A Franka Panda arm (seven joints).
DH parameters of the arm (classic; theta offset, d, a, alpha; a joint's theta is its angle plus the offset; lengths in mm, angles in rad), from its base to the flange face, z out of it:
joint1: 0 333 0 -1.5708
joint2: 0 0 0 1.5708
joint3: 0 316 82.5 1.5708
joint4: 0 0 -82.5 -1.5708
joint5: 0 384 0 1.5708
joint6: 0 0 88 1.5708
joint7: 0 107 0 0
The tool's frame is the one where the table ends.
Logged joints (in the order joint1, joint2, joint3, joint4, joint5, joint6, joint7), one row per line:
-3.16 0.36 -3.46 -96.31 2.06 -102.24 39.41
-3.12 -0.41 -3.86 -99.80 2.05 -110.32 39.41
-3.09 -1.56 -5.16 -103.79 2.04 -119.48 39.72
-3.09 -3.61 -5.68 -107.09 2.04 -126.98 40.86
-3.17 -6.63 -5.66 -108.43 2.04 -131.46 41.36
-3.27 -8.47 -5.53 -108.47 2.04 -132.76 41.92
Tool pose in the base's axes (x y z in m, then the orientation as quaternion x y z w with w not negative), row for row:
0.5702 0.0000 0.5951 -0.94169 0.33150 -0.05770 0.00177
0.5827 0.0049 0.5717 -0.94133 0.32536 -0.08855 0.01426
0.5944 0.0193 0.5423 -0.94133 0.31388 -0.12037 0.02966
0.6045 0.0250 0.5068 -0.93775 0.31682 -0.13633 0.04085
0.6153 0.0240 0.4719 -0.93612 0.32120 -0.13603 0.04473
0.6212 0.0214 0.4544 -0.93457 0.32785 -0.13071 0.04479
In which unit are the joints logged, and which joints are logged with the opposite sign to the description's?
The joints are logged in degrees. Opposite sign: joint2, joint3, joint5, joint6.
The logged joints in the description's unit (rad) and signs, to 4 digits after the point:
-0.0552 -0.0063 0.0604 -1.6809 -0.0360 1.7844 0.6878
-0.0545 0.0072 0.0674 -1.7418 -0.0358 1.9254 0.6878
-0.0539 0.0272 0.0901 -1.8115 -0.0356 2.0853 0.6932
-0.0539 0.0630 0.0991 -1.8691 -0.0356 2.2162 0.7131
-0.0553 0.1157 0.0988 -1.8925 -0.0356 2.2944 0.7219
-0.0571 0.1478 0.0965 -1.8932 -0.0356 2.3171 0.7316

